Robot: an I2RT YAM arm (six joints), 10 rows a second.
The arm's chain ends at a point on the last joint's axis. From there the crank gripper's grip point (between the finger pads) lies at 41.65 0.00 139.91 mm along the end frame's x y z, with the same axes.
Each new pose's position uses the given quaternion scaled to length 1; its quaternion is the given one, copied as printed.
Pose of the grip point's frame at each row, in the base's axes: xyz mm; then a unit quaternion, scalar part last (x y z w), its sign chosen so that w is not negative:
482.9 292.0 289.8 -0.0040 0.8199 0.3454 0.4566
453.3 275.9 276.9 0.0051 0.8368 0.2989 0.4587
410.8 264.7 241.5 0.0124 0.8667 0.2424 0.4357
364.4 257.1 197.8 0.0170 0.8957 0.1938 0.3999
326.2 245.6 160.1 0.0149 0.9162 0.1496 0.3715
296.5 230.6 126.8 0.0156 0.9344 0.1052 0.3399
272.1 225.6 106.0 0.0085 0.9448 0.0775 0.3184
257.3 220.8 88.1 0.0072 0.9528 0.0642 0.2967
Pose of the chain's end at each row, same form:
402.8 199.4 369.3 -0.0040 0.8199 0.3454 0.4566
369.6 194.8 364.8 0.0051 0.8368 0.2989 0.4587
330.1 197.7 343.1 0.0124 0.8667 0.2424 0.4357
291.6 202.7 312.0 0.0170 0.8957 0.1938 0.3999
260.5 203.0 283.3 0.0149 0.9162 0.1496 0.3715
239.2 200.4 257.6 0.0156 0.9344 0.1052 0.3399
220.9 203.1 240.9 0.0085 0.9448 0.0775 0.3184
212.4 202.1 225.7 0.0072 0.9528 0.0642 0.2967

